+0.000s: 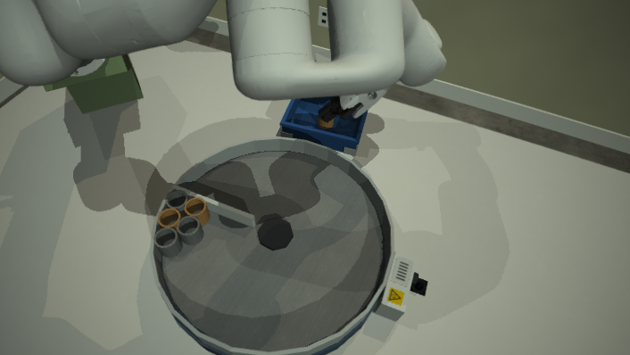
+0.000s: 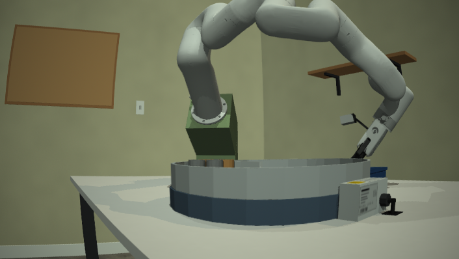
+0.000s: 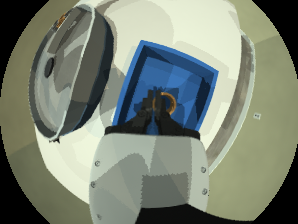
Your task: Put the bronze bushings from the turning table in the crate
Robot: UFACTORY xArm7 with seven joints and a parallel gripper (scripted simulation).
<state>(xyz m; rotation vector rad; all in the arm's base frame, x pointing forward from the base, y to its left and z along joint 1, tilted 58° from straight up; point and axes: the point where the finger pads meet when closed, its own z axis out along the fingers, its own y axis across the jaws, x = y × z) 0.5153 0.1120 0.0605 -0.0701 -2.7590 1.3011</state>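
The blue crate is 20 mm to the left of my hand and 40 mm below it. The rest, counted from my hand: round turning table (110 mm behind, 320 mm to the right, 10 mm below).
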